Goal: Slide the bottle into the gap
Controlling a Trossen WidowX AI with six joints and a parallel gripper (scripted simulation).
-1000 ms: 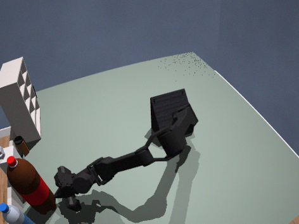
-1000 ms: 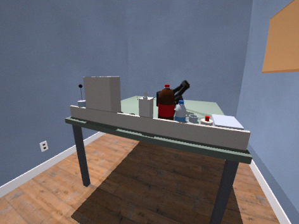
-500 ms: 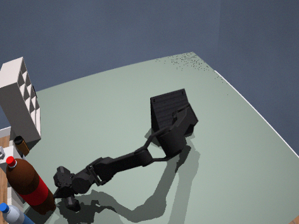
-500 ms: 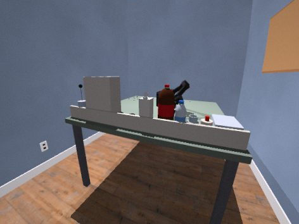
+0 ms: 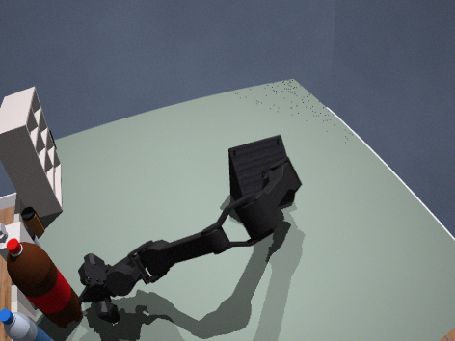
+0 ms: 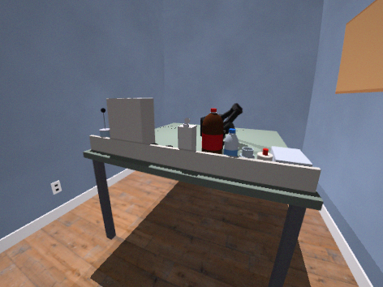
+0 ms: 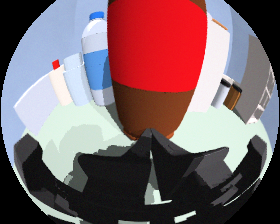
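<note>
My gripper is now 9 cm below the brown cola bottle, 9 cm short of it and 1 cm to the left of it. The rest, counted from my hand: grey jar (17 cm to the left, 17 cm ahead); low white rail (20 cm to the right, 18 cm ahead, 1 cm below); blue-capped bottle (16 cm ahead, 9 cm to the left, 5 cm above).
</note>
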